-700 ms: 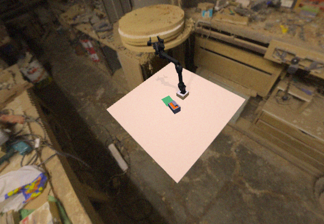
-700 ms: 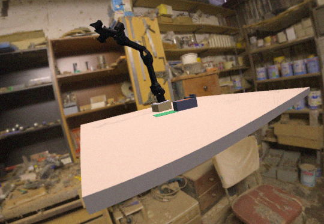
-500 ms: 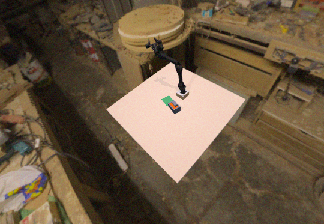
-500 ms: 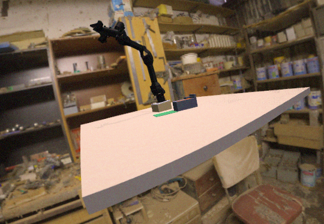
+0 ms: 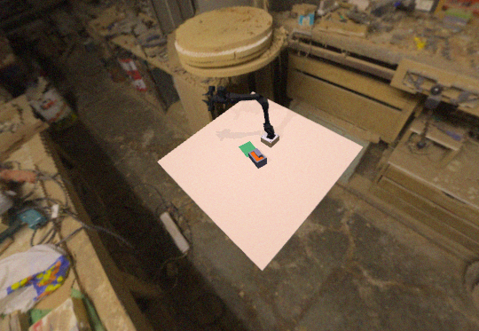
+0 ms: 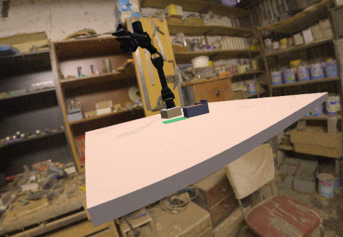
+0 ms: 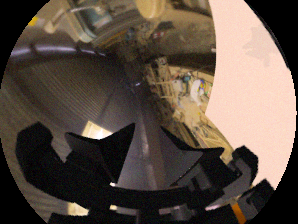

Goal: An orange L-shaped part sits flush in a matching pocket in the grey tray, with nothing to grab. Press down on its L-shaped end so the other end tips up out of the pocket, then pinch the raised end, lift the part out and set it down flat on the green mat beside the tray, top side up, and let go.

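My gripper tip is now 48 cm to the right of the orange L-shaped part, 46 cm above it and 1 cm past it. Round my gripper tip: green mat: 52 cm below, 33 cm to the left, 8 cm behind.
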